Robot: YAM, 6 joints.
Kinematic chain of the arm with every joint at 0, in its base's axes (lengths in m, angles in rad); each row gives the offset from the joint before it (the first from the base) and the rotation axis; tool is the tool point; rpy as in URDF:
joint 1: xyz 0 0 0.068 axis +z
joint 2: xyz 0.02 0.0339 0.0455 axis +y
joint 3: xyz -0.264 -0.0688 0 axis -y
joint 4: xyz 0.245 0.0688 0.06 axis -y
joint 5: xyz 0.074 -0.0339 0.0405 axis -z
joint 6: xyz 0.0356 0 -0.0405 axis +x
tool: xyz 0 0 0 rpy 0 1.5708 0
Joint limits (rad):
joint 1: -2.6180..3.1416
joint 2: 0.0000..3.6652
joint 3: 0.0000..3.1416
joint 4: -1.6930..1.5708
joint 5: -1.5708..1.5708
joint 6: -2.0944..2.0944
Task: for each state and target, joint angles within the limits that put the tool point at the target. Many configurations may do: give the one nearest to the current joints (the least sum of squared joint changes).
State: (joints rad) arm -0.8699 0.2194 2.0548 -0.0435 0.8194 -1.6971
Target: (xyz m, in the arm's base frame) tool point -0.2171 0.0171 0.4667
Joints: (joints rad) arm -0.2105 0.0644 1.4592 -0.3017 0.9345 -1.6971
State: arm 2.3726 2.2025 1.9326 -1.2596 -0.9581 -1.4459
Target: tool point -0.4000 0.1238 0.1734
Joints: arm 2.7714 2.2576 1.8116 -1.3022 -0.9679 -1.4459
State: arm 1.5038 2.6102 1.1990 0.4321 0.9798 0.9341
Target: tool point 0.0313 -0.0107 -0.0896
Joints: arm 1.5185 3.2346 0.4057 0.2255 1.1056 0.9341
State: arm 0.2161 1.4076 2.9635 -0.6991 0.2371 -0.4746
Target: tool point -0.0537 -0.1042 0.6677
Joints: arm 0.9572 1.2026 2.9823 -0.9122 0.4690 -0.4746
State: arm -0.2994 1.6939 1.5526 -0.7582 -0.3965 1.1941
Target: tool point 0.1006 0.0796 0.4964
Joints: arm 0.5099 0.9632 1.6138 -0.9452 -0.6091 1.1941
